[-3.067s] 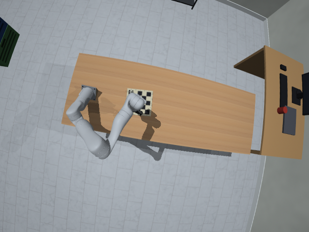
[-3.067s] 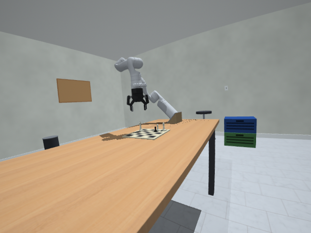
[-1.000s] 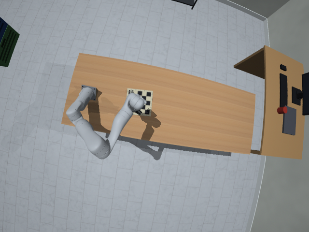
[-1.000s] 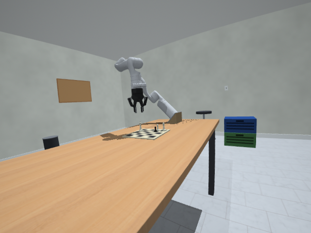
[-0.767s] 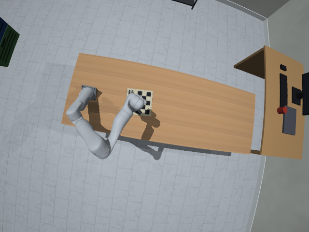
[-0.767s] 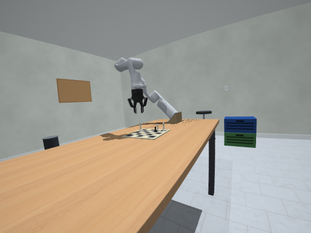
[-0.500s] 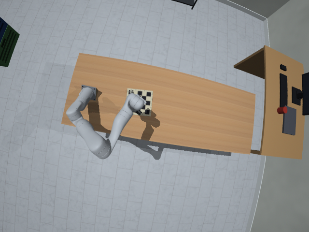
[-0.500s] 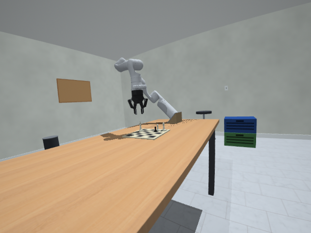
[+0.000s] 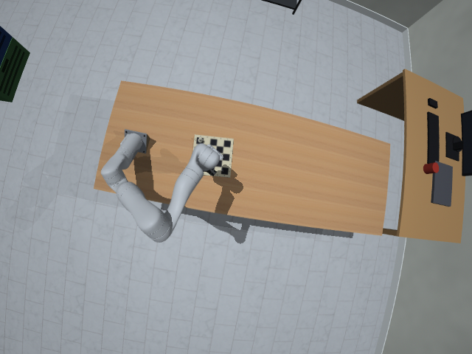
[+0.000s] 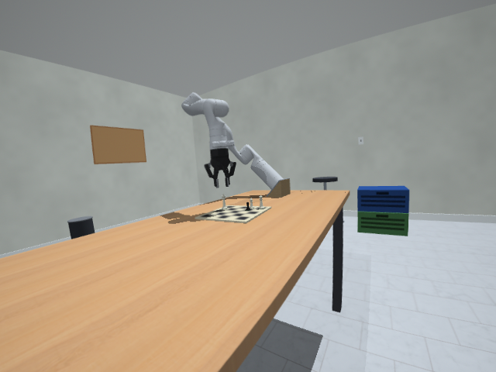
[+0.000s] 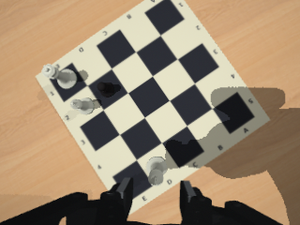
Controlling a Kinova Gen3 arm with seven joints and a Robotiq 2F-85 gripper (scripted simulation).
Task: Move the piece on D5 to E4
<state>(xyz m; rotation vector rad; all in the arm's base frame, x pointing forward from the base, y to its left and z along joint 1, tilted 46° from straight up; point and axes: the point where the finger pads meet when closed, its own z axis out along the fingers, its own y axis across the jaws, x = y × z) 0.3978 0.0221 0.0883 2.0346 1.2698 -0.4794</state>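
My hand is 11 cm to the right of the black piece, 10 cm above it and 2 cm past it. The rest, counted from my hand: small chessboard (11 cm below, 8 cm to the left, 3 cm ahead).
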